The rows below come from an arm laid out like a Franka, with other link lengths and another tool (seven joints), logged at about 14 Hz.
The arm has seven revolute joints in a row. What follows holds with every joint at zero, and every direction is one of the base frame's. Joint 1 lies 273.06 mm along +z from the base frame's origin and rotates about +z. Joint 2 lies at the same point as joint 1 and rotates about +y. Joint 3 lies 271.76 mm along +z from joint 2 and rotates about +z. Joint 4 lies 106.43 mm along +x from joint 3 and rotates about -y. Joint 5 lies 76.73 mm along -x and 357.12 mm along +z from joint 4 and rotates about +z. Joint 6 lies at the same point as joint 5 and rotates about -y. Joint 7 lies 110.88 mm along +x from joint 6 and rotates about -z. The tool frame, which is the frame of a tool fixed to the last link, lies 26.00 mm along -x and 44.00 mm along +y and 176.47 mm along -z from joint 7; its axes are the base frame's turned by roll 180.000, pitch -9.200 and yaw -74.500 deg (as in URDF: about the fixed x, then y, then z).
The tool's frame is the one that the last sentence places.
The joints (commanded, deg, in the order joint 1, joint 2, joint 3, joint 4, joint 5, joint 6, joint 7), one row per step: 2.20, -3.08, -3.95, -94.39, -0.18, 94.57, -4.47; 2.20, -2.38, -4.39, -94.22, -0.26, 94.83, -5.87; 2.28, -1.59, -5.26, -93.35, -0.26, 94.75, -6.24; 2.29, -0.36, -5.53, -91.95, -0.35, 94.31, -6.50; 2.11, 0.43, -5.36, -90.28, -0.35, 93.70, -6.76; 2.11, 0.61, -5.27, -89.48, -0.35, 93.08, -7.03; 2.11, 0.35, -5.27, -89.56, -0.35, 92.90, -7.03; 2.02, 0.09, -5.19, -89.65, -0.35, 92.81, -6.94; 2.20, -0.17, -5.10, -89.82, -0.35, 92.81, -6.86; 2.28, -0.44, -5.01, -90.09, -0.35, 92.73, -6.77; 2.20, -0.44, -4.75, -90.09, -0.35, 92.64, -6.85; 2.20, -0.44, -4.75, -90.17, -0.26, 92.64, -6.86
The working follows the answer.
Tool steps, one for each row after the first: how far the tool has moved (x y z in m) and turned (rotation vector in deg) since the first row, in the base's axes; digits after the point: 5 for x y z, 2 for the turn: 0.00231, -0.00513, -0.00502, -0.18, 0.28, 0.96; 0.00595, -0.01293, -0.00589, -0.23, 0.28, 0.54; 0.01064, -0.01579, -0.00753, -0.43, 0.56, 0.54; 0.01394, -0.01599, -0.00310, -0.53, 0.29, 0.78; 0.01378, -0.01521, 0.00041, -0.57, 0.29, 1.14; 0.01231, -0.01521, 0.00204, -0.54, 0.29, 1.14; 0.01116, -0.01527, 0.00371, -0.52, 0.21, 1.03; 0.01008, -0.01263, 0.00491, -0.50, 0.12, 1.22; 0.00859, -0.01095, 0.00529, -0.46, 0.20, 1.30; 0.00822, -0.00924, 0.00514, -0.46, 0.29, 1.56; 0.00809, -0.00896, 0.00458, -0.37, 0.36, 1.58
Tool pose at each row, in the base's axes (x y z in m, rotation vector in deg; rounded; the steps above come from the unrounded poses): 0.54289, 0.02415, 0.44710, 142.19, -103.34, 15.57; 0.54520, 0.01902, 0.44208, 142.91, -101.99, 15.42; 0.54884, 0.01122, 0.44120, 142.46, -102.46, 15.43; 0.55354, 0.00836, 0.43957, 142.24, -102.24, 15.24; 0.55684, 0.00815, 0.44399, 142.49, -101.99, 15.68; 0.55667, 0.00894, 0.44751, 142.81, -101.54, 15.73; 0.55521, 0.00894, 0.44913, 142.82, -101.56, 15.71; 0.55405, 0.00888, 0.45081, 142.77, -101.72, 15.79; 0.55298, 0.01152, 0.45200, 142.99, -101.54, 15.90; 0.55149, 0.01320, 0.45238, 143.07, -101.44, 15.77; 0.55111, 0.01491, 0.45224, 143.29, -101.09, 15.67; 0.55099, 0.01518, 0.45168, 143.34, -101.10, 15.50

